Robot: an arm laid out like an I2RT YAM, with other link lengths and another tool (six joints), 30 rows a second.
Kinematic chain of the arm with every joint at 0, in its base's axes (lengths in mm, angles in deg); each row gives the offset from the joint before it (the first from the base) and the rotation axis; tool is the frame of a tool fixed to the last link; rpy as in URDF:
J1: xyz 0 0 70.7 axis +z
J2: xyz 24.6 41.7 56 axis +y
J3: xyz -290.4 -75.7 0 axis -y
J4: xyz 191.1 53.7 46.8 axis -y
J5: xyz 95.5 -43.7 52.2 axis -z
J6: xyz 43.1 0 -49 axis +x
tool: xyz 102 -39 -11 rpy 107.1 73.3 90
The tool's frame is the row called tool.
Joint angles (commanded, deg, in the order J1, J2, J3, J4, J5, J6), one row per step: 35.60 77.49 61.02 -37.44 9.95 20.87; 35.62 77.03 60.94 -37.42 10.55 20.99; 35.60 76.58 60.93 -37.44 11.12 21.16; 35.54 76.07 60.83 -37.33 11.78 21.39; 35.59 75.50 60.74 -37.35 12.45 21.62; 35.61 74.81 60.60 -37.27 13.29 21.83; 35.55 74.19 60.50 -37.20 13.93 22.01; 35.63 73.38 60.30 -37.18 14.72 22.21; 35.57 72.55 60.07 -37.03 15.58 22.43; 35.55 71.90 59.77 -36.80 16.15 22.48; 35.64 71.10 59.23 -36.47 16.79 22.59; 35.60 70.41 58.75 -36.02 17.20 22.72; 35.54 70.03 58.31 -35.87 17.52 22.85; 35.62 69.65 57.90 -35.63 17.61 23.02; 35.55 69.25 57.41 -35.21 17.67 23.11; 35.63 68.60 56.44 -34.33 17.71 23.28
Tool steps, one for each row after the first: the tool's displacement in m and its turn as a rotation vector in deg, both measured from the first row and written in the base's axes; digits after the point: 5 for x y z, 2 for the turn. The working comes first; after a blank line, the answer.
Tool pose at each row, in the base's axes (x y z in m, rotation vector in deg; the steps are taken from these numbers as rounded here): 0.27359 0.09612 0.20043 13.29 145.97 -3.72; 0.27336 0.09437 0.20250 13.79 145.33 -3.93; 0.27322 0.09258 0.20479 14.39 144.71 -4.08; 0.27320 0.09040 0.20716 15.18 143.95 -4.21; 0.27258 0.08843 0.20957 15.83 143.25 -4.36; 0.27211 0.08590 0.21259 16.61 142.31 -4.55; 0.27175 0.08355 0.21533 17.36 141.50 -4.61; 0.27060 0.08104 0.21831 18.03 140.60 -4.71; 0.26987 0.07786 0.22153 18.98 139.54 -4.81; 0.26921 0.07570 0.22356 19.48 138.77 -4.85; 0.26784 0.07349 0.22508 19.97 137.98 -4.85; 0.26708 0.07165 0.22652 20.54 137.25 -4.63; 0.26605 0.06976 0.22612 20.95 137.00 -4.82; 0.26499 0.06929 0.22585 21.15 136.82 -4.60; 0.26437 0.06834 0.22563 21.44 136.54 -4.37; 0.26316 0.06789 0.22464 21.70 136.13 -3.80

-0.00023 -0.00175 0.00207 -0.10 -0.59 -0.43; -0.00037 -0.00354 0.00436 -0.12 -1.16 -0.93; -0.00039 -0.00572 0.00673 -0.11 -1.85 -1.56; -0.00101 -0.00769 0.00914 -0.13 -2.49 -2.10; -0.00148 -0.01022 0.01216 -0.18 -3.35 -2.76; -0.00184 -0.01257 0.01490 -0.12 -4.09 -3.37; -0.00299 -0.01508 0.01788 -0.12 -4.93 -3.93; -0.00372 -0.01826 0.02110 -0.07 -5.89 -4.72; -0.00438 -0.02042 0.02313 -0.05 -6.60 -5.14; -0.00575 -0.02263 0.02465 0.00 -7.34 -5.56; -0.00651 -0.02447 0.02609 0.23 -8.03 -5.98; -0.00754 -0.02636 0.02569 0.16 -8.22 -6.35; -0.00860 -0.02683 0.02542 0.36 -8.40 -6.46; -0.00922 -0.02778 0.02520 0.57 -8.67 -6.64; -0.01043 -0.02823 0.02421 1.02 -9.10 -6.74
